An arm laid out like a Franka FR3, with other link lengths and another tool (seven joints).
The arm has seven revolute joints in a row. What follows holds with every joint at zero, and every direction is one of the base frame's. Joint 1 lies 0.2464 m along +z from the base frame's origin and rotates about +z. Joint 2 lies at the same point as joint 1 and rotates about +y. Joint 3 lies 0.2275 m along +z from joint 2 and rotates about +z. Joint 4 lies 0.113 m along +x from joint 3 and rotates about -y. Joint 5 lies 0.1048 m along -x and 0.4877 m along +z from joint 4 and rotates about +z. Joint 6 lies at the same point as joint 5 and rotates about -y. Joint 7 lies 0.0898 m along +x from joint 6 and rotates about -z. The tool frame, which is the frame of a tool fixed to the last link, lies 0.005 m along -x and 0.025 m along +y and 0.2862 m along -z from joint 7; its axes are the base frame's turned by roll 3.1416, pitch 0.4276 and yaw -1.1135 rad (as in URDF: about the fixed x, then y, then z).
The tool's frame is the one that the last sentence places.
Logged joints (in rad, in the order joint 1, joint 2, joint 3, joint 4, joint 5, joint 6, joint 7), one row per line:
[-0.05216 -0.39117 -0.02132 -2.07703 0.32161 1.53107 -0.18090]
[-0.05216 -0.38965 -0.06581 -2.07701 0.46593 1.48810 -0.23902]
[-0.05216 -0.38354 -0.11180 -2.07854 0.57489 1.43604 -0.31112]
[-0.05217 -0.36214 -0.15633 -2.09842 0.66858 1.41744 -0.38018]
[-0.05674 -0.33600 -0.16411 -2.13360 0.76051 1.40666 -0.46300]
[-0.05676 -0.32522 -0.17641 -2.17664 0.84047 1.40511 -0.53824]
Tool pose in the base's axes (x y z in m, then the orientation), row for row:
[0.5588 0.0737 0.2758 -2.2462 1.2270 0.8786]
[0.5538 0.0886 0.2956 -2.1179 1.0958 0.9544]
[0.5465 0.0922 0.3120 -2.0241 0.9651 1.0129]
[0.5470 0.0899 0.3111 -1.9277 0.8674 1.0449]
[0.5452 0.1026 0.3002 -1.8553 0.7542 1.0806]
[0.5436 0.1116 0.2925 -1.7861 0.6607 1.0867]
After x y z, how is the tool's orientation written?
As a rotation vector, in radians.
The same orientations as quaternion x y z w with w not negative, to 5 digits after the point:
[-0.81045 0.44272 0.31701 0.21604]
[-0.79095 0.40924 0.35643 0.28264]
[-0.77538 0.36971 0.38802 0.33397]
[-0.75557 0.33998 0.40955 0.38184]
[-0.74005 0.30084 0.43103 0.41956]
[-0.72461 0.26804 0.44086 0.45688]

